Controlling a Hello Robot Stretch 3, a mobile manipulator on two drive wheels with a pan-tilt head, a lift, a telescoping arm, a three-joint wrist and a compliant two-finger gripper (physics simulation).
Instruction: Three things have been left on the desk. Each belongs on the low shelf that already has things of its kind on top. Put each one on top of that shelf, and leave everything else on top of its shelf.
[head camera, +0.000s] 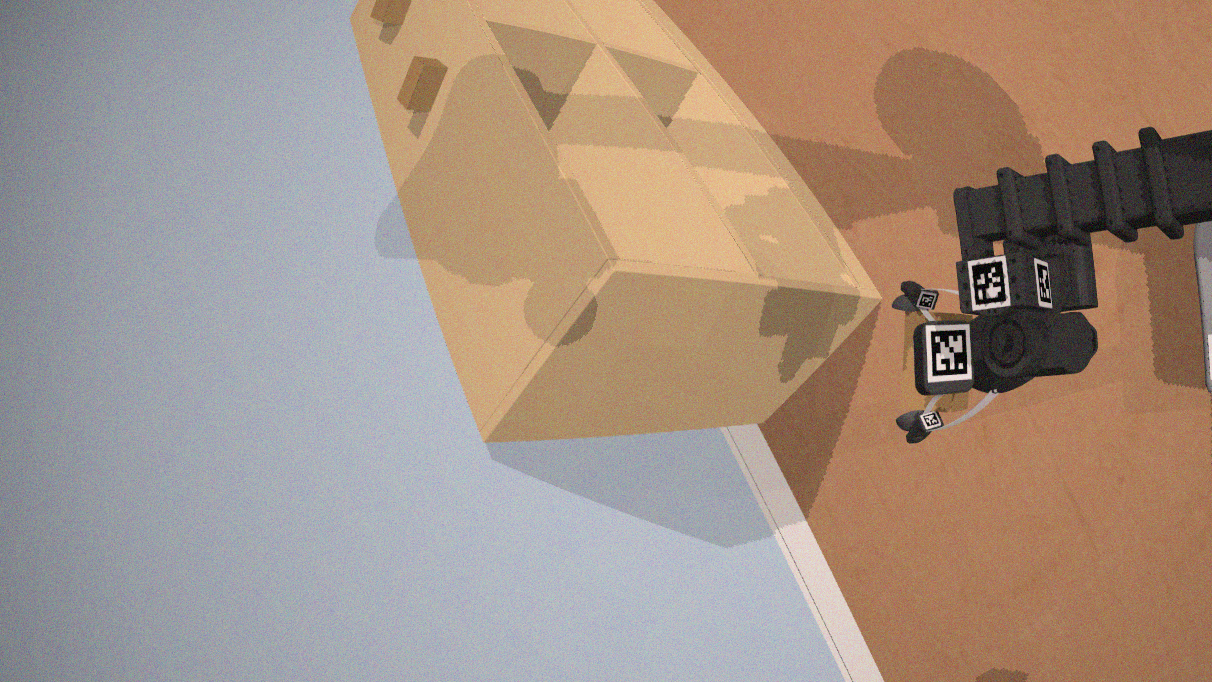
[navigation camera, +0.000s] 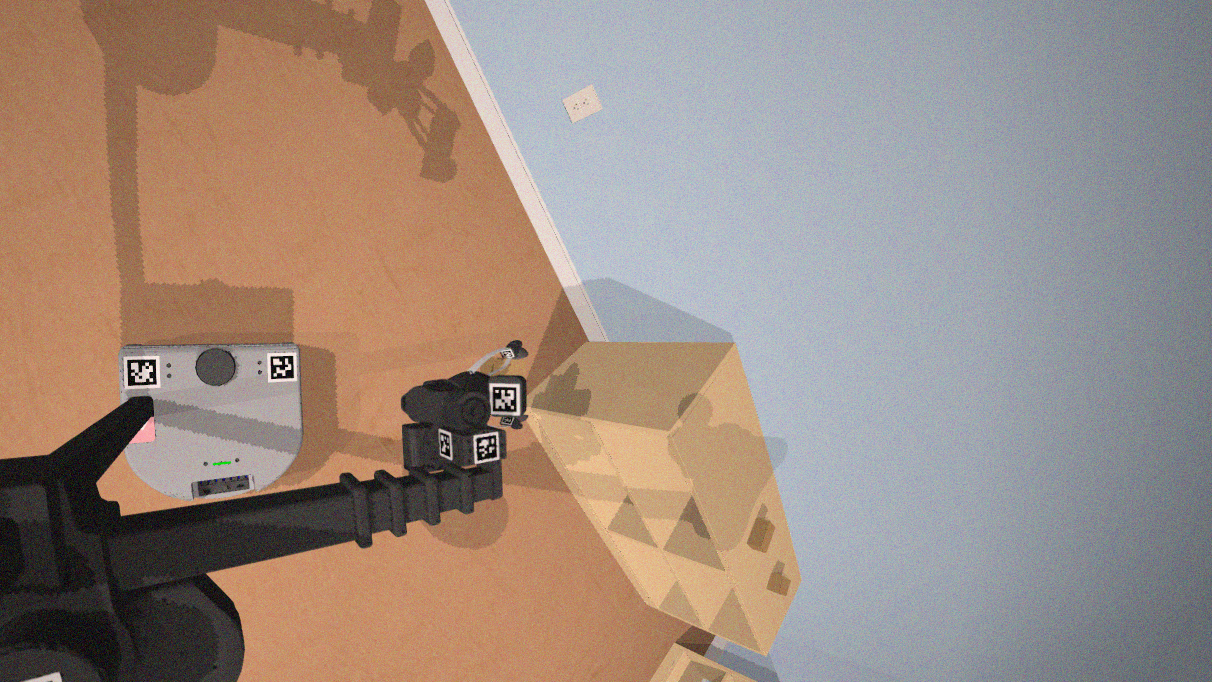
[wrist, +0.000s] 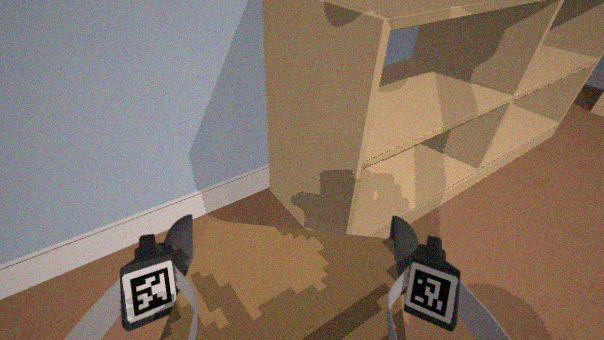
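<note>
My gripper is shut on a flat brown box-like thing, which spans the gap between the two fingers. The gripper hangs low, just off the near end of a tan low shelf and below its top board. Two small brown blocks lie on the far part of the shelf's top. The shelf's open compartments show in the wrist view.
A blue-grey wall with a white baseboard runs behind the shelf. The corner of a second tan shelf shows beyond the first. My grey base stands on the brown floor. A wall outlet is on the wall.
</note>
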